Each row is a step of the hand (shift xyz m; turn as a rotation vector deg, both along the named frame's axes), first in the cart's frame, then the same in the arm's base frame.
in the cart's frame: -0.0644 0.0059 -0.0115 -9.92 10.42 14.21
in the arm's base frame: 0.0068 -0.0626 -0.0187 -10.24 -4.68 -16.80
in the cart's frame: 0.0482 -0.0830 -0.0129 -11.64 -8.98 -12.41
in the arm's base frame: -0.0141 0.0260 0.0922 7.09 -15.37 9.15
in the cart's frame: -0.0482 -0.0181 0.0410 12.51 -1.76 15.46
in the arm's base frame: -0.0491 -0.0427 -0.0101 -13.79 14.44 -0.22
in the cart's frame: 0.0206 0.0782 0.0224 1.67 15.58 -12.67
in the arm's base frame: 0.0100 0.0407 -0.0727 17.61 2.65 -9.43
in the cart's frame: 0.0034 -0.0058 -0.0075 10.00 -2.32 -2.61
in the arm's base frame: 0.0051 0.0006 0.0086 2.49 8.62 5.63
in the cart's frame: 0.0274 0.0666 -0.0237 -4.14 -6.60 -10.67
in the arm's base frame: 0.0490 0.0363 -0.0450 7.06 -7.34 8.42
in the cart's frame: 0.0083 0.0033 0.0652 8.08 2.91 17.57
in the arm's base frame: -0.0583 0.0206 -0.0225 -14.43 11.58 -6.32
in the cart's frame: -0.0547 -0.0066 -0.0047 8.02 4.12 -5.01
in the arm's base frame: -0.0032 -0.0548 -0.0071 6.90 7.67 0.08
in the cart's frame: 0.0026 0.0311 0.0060 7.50 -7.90 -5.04
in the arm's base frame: 0.0061 0.0103 -0.0294 2.46 4.57 10.82
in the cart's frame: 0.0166 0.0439 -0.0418 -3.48 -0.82 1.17
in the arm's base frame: 0.0564 0.0178 -0.0214 -1.71 -3.30 -0.58
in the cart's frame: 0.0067 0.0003 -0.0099 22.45 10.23 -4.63
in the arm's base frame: 0.0099 0.0047 0.0048 10.14 22.90 -1.73
